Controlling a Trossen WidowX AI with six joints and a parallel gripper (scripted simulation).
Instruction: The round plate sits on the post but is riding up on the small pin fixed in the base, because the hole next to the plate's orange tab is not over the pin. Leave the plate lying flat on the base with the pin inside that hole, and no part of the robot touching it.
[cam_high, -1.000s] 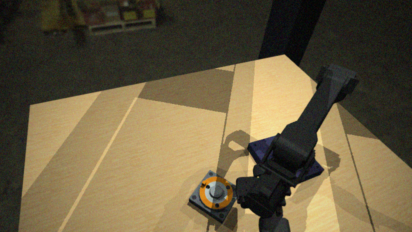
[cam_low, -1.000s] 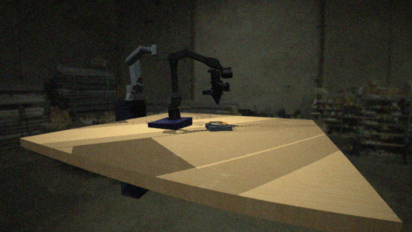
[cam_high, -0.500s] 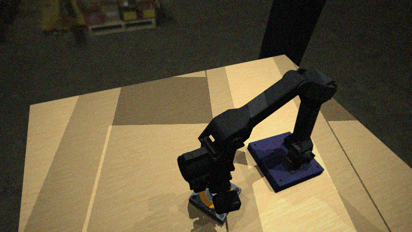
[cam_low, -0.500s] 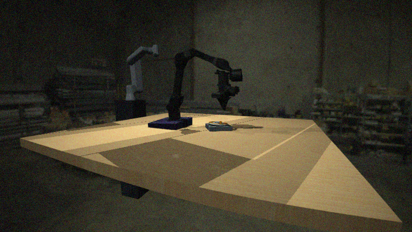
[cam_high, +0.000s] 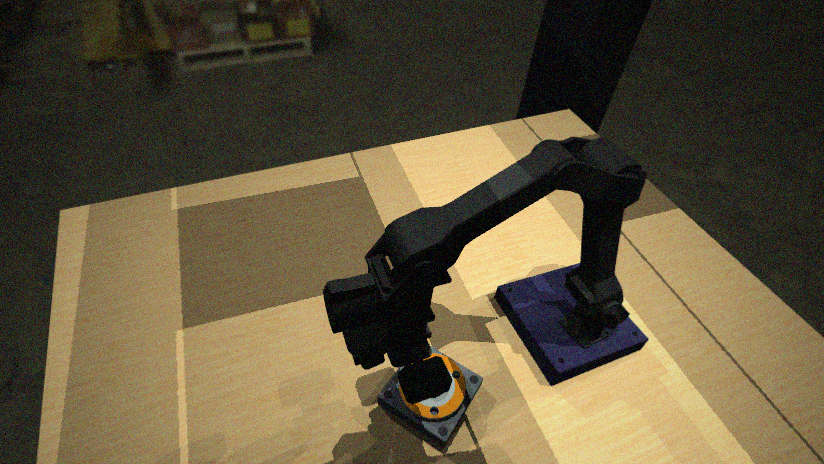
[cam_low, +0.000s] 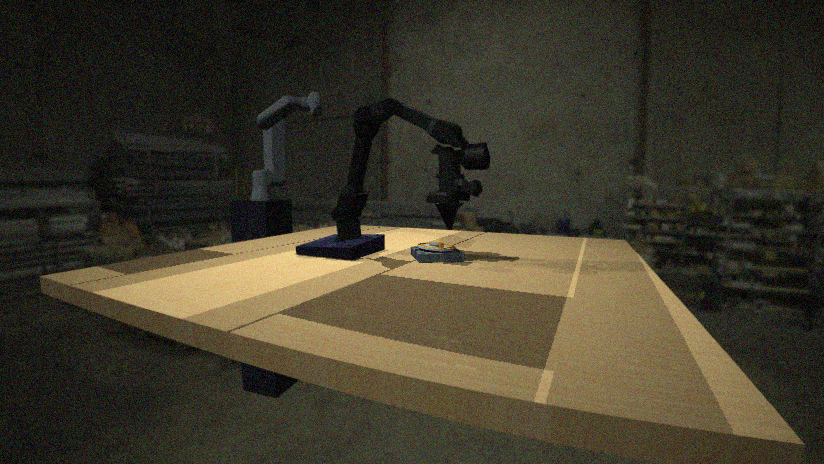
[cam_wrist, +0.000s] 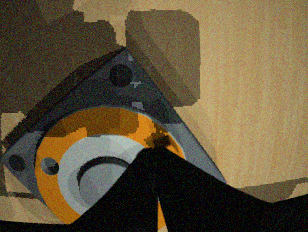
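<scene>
Now: gripper tip 50 mm above the round plate, 30 mm past it and 10 mm to the right of it. Round my gripper tip: base: 60 mm below, 40 mm behind, 30 mm to the left.
</scene>
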